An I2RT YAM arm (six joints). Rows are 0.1 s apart.
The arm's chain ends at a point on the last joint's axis. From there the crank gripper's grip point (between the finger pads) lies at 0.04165 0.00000 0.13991 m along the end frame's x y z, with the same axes.
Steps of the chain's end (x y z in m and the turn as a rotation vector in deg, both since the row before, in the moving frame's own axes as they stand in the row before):
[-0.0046, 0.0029, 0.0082, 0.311, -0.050, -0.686]
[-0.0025, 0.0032, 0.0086, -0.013, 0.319, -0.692]
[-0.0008, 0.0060, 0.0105, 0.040, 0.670, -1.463]
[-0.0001, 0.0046, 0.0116, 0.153, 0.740, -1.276]
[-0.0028, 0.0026, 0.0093, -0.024, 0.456, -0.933]
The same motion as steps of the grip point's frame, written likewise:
[-0.0047, 0.0016, 0.0082, 0.311, -0.050, -0.686]
[-0.0017, 0.0027, 0.0084, -0.013, 0.319, -0.692]
[0.0008, 0.0048, 0.0100, 0.040, 0.670, -1.463]
[0.0017, 0.0033, 0.0110, 0.153, 0.740, -1.276]
[-0.0017, 0.0020, 0.0090, -0.024, 0.456, -0.933]

